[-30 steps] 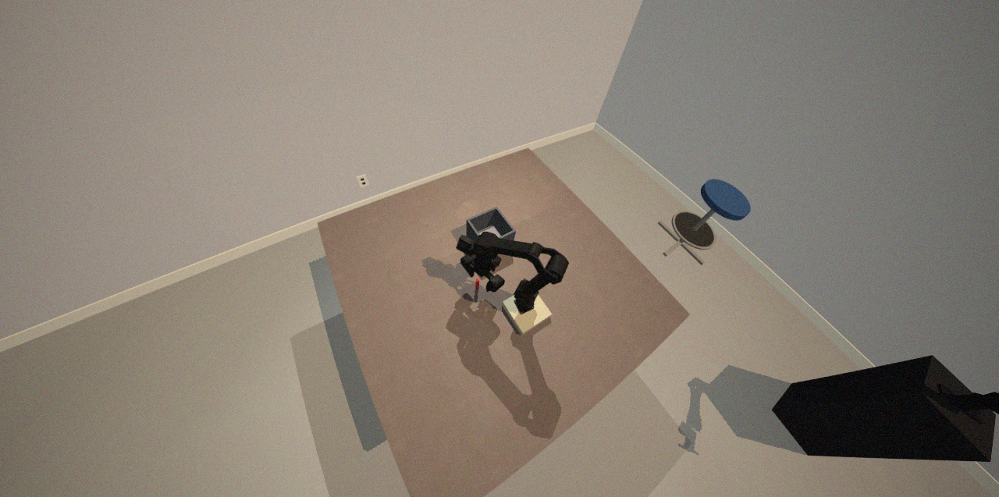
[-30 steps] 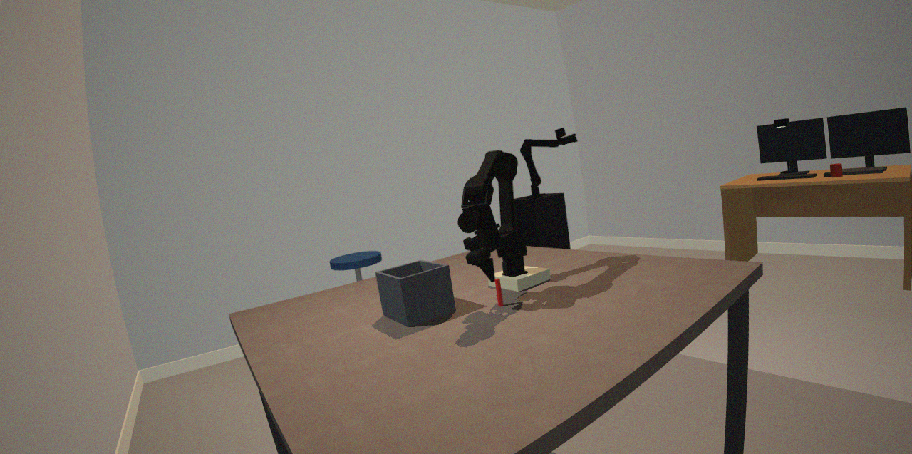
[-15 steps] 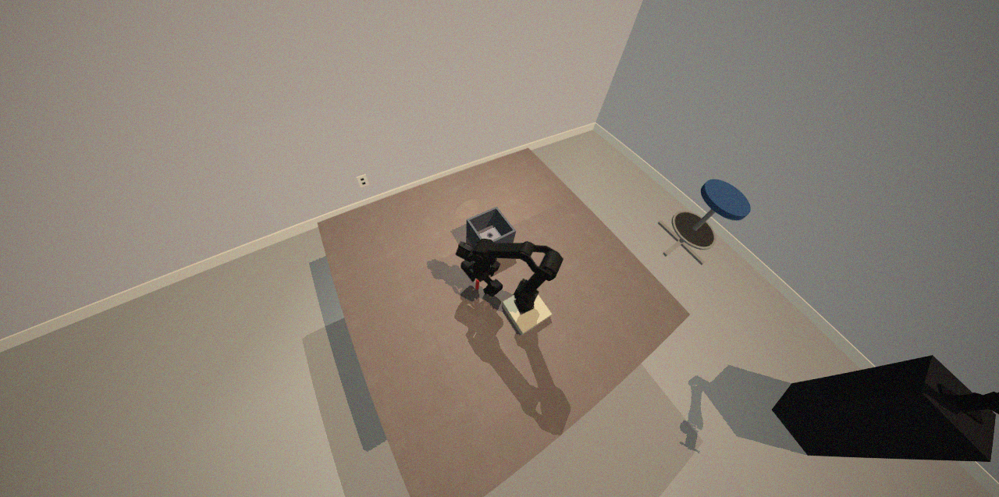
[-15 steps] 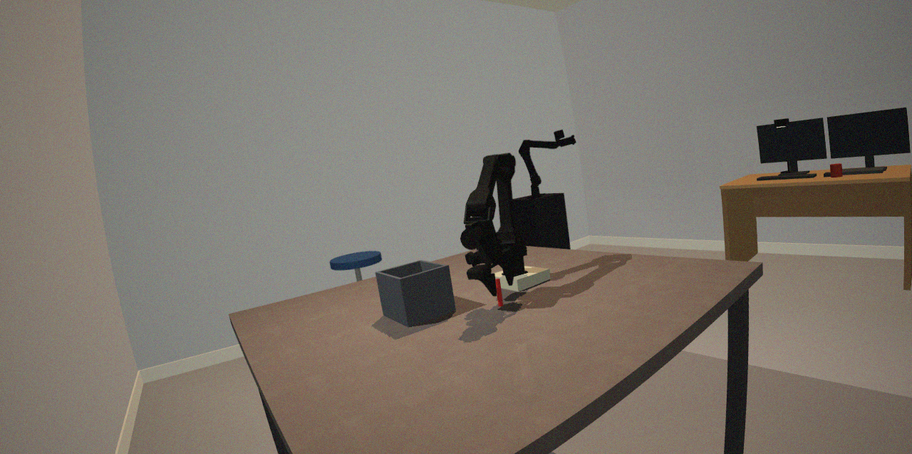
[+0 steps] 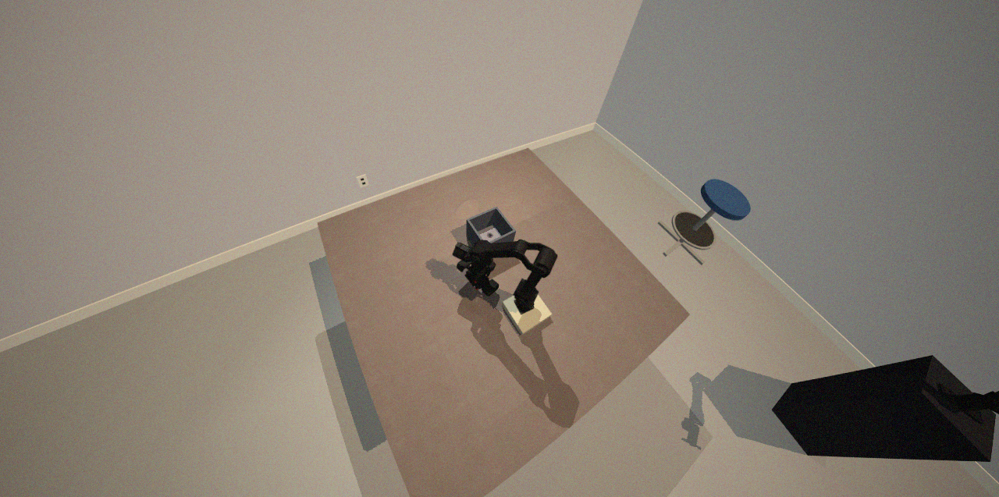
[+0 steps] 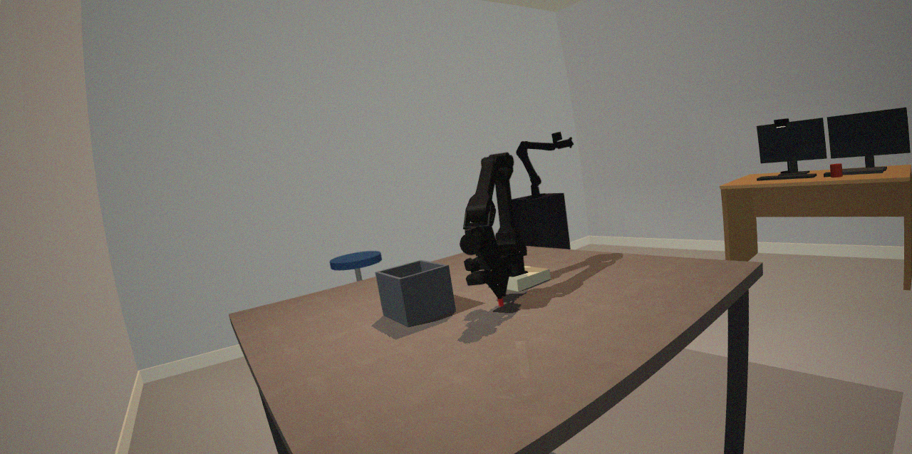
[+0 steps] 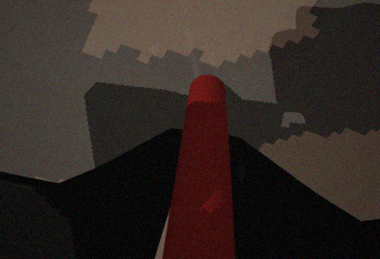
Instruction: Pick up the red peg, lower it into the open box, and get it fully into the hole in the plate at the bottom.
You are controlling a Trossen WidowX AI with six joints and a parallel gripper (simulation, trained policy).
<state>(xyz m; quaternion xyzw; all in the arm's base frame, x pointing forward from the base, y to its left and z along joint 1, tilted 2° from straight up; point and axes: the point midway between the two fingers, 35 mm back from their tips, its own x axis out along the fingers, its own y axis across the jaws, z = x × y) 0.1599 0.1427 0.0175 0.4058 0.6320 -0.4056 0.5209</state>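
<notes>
Now: gripper tip 190 mm short of the plate, 160 mm to the left of it and 20 mm below it. Also, from my gripper tip: red peg (10 mm to the right, 10 mm above).
</notes>
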